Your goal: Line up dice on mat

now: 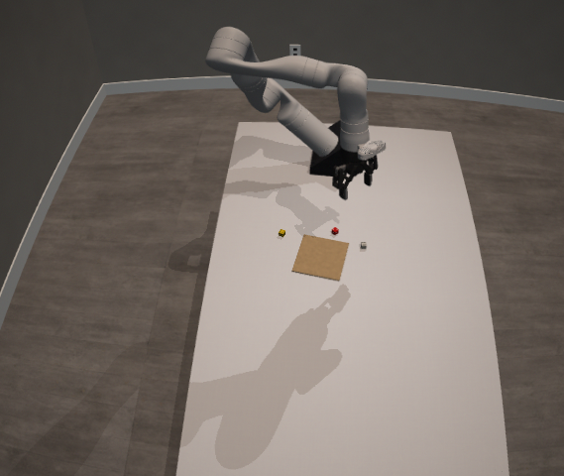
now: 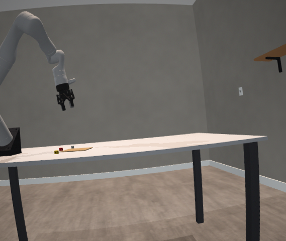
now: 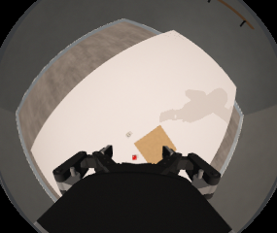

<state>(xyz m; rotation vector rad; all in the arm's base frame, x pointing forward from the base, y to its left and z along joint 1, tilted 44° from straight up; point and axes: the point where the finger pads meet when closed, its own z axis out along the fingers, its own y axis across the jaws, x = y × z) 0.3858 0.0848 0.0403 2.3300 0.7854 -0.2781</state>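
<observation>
The red die lies 23 cm below my hand, 5 cm behind it and 4 cm to the right of it. Also, from my hand: yellow die 23 cm below, 20 cm to the right, 6 cm behind; then square mat 24 cm below, 9 cm to the right, 4 cm ahead; then white die 23 cm below, 4 cm to the left, 1 cm ahead.
</observation>
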